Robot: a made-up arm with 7 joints.
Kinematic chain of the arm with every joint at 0, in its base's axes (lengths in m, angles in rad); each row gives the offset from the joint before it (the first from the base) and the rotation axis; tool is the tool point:
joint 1: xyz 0 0 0.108 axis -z
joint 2: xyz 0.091 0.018 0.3 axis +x
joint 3: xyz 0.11 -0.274 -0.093 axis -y
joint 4: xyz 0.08 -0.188 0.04 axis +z
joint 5: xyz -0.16 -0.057 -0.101 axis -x
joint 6: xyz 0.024 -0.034 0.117 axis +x
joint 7: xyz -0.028 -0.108 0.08 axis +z
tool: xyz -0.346 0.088 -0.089
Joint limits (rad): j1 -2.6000..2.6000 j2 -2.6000..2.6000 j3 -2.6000..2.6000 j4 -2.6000..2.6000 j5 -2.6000..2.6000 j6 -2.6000..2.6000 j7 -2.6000..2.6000
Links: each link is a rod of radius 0.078 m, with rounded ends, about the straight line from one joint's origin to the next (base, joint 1, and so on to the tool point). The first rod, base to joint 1, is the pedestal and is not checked.
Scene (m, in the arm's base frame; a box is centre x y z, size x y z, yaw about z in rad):
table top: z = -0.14
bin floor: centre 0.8 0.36 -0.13 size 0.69 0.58 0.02 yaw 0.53
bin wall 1: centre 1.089 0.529 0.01 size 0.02 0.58 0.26 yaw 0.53
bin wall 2: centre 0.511 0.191 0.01 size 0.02 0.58 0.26 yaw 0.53
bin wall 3: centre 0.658 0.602 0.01 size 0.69 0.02 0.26 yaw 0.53
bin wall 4: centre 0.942 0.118 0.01 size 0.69 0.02 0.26 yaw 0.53
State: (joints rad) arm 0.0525 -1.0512 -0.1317 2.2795 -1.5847 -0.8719 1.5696
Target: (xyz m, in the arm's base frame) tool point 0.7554 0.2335 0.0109
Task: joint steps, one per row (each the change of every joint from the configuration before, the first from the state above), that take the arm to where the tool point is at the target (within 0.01 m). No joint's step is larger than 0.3 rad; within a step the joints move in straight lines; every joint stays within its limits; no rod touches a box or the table.
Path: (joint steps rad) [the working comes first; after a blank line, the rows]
Joints at the target: -0.6839 -0.4520 -0.1587 2.5538 -1.4885 -0.9909 1.6402
Straight joint move there: touches bin wall 4.

1: -0.1871 0.2915 0.1341 0.1402 0.2241 -0.1970 0.0773
2: -0.1871 0.2914 0.1341 0.1402 0.2242 -0.1970 0.0772
3: -0.1811 0.0081 -0.1476 -0.0031 -0.1760 0.1375 -0.0420
4: -0.1811 0.0082 -0.1476 -0.0030 -0.1761 0.1375 -0.0419

